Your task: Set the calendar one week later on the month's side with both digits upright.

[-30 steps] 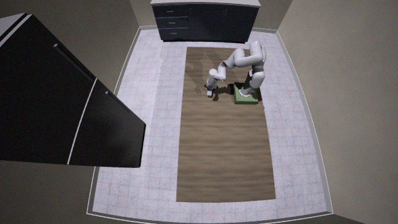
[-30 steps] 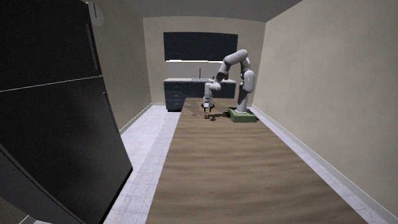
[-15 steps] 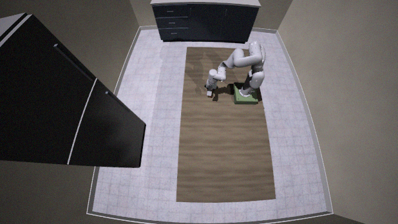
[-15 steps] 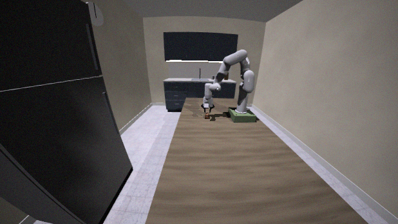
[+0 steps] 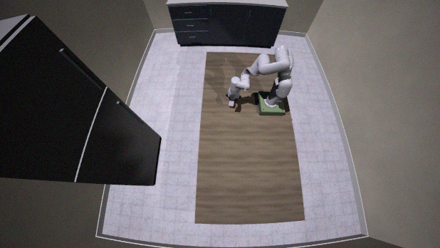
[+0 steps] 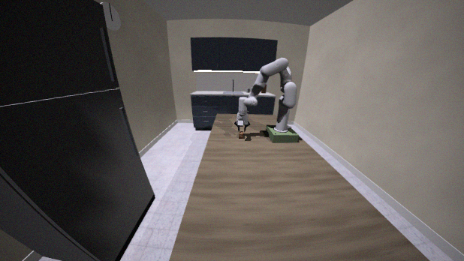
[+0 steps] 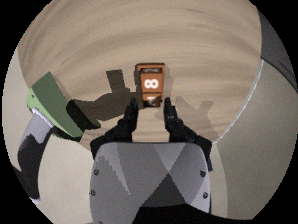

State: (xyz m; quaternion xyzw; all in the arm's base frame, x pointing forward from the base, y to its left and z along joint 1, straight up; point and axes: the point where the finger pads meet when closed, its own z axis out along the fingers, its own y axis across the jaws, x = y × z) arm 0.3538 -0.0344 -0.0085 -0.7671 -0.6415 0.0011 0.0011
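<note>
The calendar cube is 4 cm below my hand. The rest, counted from my hand: calendar tray (6 cm below, 2 cm to the left).
</note>
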